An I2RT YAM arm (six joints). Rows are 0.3 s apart.
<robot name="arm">
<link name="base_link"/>
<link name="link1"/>
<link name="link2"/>
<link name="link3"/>
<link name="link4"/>
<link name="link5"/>
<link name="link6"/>
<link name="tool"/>
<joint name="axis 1" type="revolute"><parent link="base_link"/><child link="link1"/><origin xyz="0 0 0.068"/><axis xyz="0 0 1"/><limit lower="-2.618" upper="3.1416"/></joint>
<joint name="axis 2" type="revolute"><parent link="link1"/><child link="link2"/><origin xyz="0.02 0.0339 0.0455" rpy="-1.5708 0 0"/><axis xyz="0 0 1"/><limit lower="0" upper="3.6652"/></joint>
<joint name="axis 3" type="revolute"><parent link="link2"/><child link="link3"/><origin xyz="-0.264 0 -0.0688" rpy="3.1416 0 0"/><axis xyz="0 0 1"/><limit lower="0" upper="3.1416"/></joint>
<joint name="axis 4" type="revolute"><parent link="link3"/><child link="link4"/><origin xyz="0.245 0.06 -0.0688"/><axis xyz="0 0 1"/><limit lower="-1.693" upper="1.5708"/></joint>
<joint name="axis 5" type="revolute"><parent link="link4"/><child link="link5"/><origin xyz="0.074 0.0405 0.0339" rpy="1.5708 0 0"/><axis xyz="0 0 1"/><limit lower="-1.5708" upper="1.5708"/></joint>
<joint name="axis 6" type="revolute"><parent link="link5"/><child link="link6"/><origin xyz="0.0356 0 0.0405" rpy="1.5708 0 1.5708"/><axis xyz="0 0 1"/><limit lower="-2.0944" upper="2.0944"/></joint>
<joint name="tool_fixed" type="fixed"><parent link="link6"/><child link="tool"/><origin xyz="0 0 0" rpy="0 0 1.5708"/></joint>
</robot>
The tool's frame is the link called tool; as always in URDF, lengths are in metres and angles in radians.
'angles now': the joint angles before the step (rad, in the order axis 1, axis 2, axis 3, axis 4, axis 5, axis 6). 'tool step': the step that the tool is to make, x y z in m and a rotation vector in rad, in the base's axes. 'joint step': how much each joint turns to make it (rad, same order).
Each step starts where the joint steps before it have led.
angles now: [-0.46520, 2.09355, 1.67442, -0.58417, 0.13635, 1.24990]
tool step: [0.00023, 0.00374, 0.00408, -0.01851, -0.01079, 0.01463]
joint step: [0.00802, -0.01498, -0.01120, 0.01580, 0.00626, -0.01208]
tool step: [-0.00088, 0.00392, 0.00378, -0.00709, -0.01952, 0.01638]
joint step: [0.00630, -0.01949, -0.01940, 0.02156, -0.00748, -0.00717]
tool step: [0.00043, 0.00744, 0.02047, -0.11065, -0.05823, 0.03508]
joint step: [0.01907, -0.05571, -0.03015, 0.08390, 0.04935, -0.05965]
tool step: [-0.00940, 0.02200, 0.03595, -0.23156, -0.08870, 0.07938]
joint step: [0.04452, -0.13595, -0.11229, 0.18668, 0.09470, -0.15769]
